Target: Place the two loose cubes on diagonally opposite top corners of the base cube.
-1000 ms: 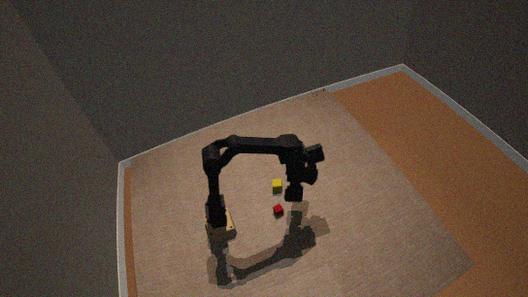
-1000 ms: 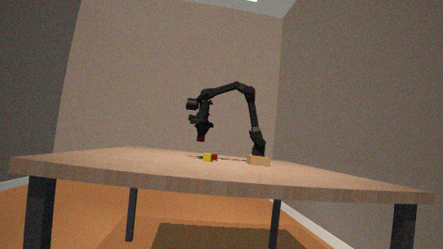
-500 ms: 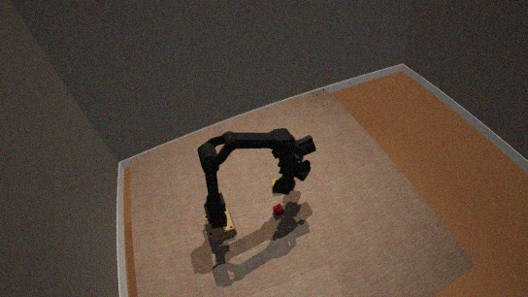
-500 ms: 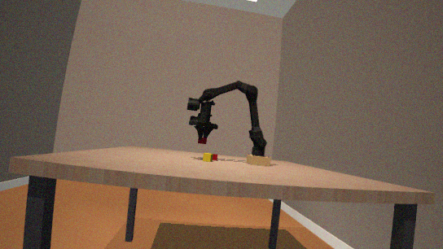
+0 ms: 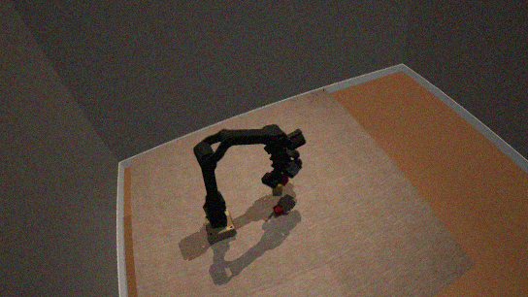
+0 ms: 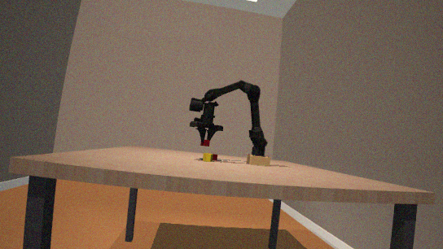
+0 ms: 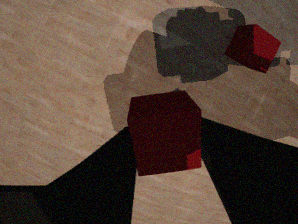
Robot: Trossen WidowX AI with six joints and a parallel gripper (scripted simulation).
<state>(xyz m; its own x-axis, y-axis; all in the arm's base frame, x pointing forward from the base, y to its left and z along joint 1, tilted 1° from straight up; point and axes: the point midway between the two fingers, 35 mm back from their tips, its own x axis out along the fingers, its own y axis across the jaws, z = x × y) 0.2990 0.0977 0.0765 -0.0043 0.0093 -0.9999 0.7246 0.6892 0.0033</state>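
The yellow cube is 7 cm below my gripper tip, 3 cm to the left of it and 3 cm behind it.
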